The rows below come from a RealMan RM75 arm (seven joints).
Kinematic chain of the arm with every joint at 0, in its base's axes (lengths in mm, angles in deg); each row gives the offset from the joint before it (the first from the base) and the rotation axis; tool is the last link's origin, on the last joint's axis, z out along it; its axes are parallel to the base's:
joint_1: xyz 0 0 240.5 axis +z
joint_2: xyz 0 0 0 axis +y
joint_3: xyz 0 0 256 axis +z
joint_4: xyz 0 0 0 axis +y
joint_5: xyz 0 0 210 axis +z
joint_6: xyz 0 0 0 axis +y
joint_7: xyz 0 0 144 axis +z
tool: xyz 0 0 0
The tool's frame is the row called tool.
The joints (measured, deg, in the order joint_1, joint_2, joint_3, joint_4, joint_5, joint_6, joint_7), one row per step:
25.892 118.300 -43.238 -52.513 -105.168 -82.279 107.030
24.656 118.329 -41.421 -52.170 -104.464 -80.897 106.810
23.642 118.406 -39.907 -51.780 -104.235 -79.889 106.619
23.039 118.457 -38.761 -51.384 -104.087 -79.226 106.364
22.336 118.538 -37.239 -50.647 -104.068 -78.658 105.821
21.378 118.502 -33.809 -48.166 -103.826 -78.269 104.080
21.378 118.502 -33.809 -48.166 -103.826 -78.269 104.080
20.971 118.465 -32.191 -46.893 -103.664 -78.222 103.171
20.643 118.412 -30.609 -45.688 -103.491 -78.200 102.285
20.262 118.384 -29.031 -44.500 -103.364 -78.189 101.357
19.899 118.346 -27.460 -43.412 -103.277 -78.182 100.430
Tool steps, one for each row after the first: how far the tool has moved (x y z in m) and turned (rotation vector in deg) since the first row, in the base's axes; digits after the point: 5 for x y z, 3 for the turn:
0.01219 -0.00234 0.00676 2.694 0.937 -2.805
0.02293 -0.00548 0.01106 4.568 1.515 -5.197
0.03023 -0.00767 0.01389 5.875 1.928 -6.778
0.03953 -0.01134 0.01618 7.218 2.411 -8.615
0.05665 -0.01928 0.01902 9.484 3.891 -11.626
0.05665 -0.01928 0.01902 9.484 3.891 -11.626
0.06411 -0.02335 0.01987 10.474 4.662 -12.888
0.07072 -0.02704 0.02083 11.475 5.408 -14.003
0.07740 -0.03120 0.02144 12.462 6.102 -15.125
0.08371 -0.03528 0.02228 13.488 6.697 -16.167

